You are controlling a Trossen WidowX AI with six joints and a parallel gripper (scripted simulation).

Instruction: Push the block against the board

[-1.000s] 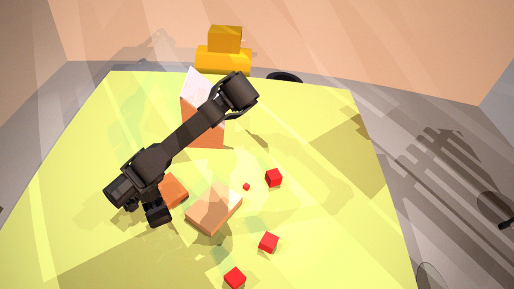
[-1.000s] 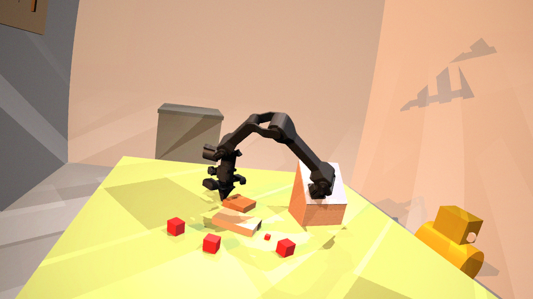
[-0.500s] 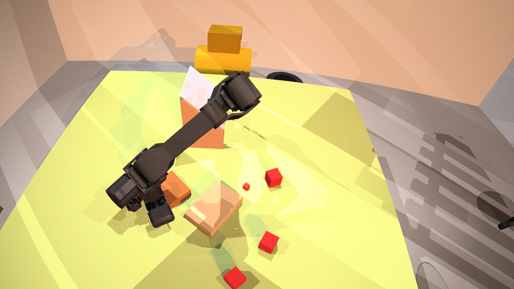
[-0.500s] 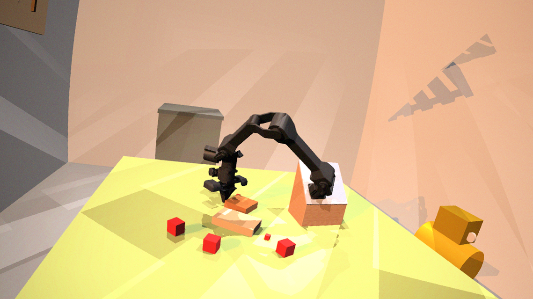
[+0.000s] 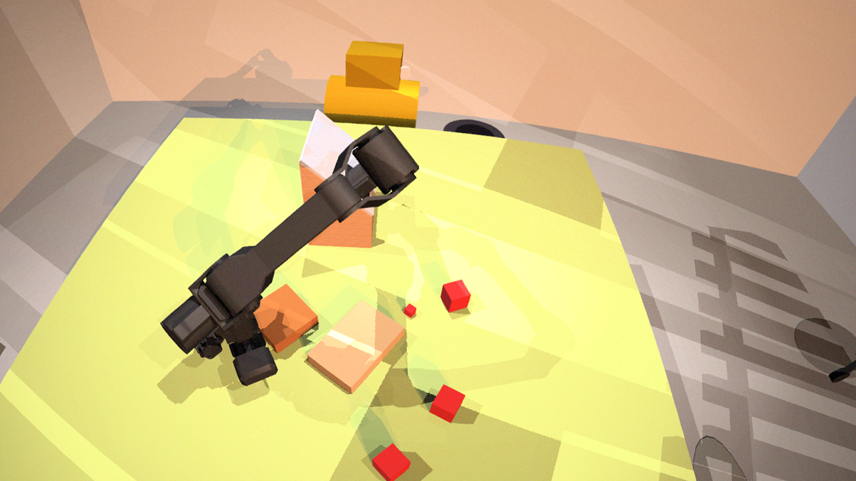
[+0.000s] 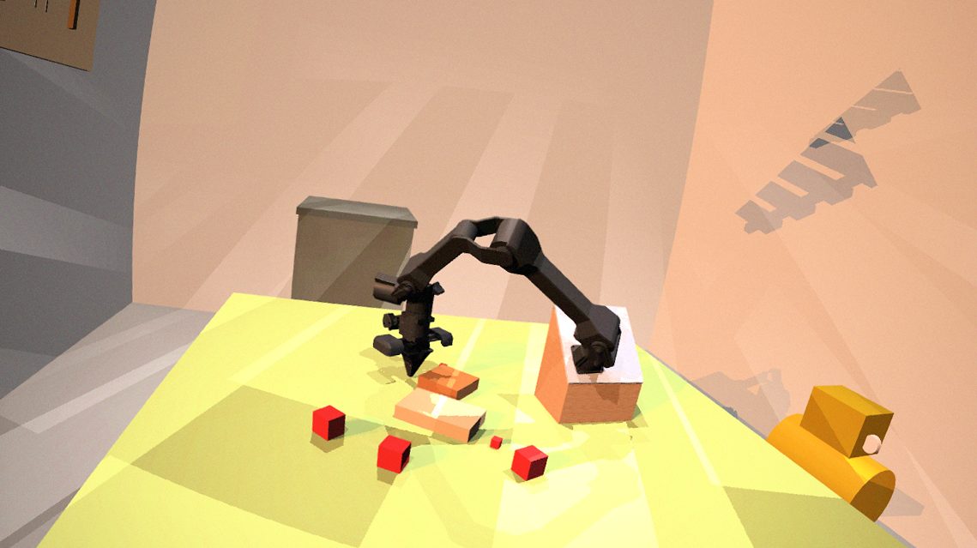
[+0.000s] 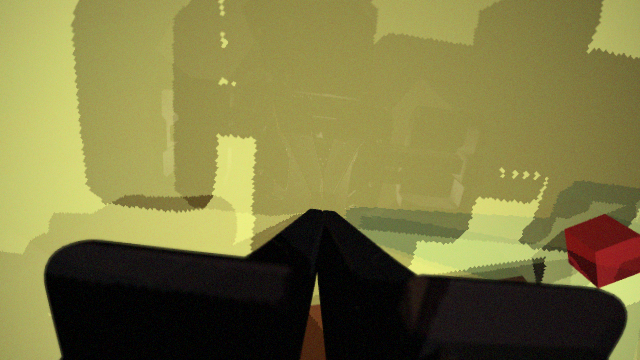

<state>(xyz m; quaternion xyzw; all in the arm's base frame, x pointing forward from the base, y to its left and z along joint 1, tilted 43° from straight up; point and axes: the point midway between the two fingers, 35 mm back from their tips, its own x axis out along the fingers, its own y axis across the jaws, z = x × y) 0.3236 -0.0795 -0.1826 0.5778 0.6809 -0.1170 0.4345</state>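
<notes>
The square block lies 8 cm behind my gripper tip, 5 cm to the left of it and 1 cm above it. From my gripper tip the other things lie so: board (2 cm behind, 19 cm to the left, 1 cm above).
</notes>
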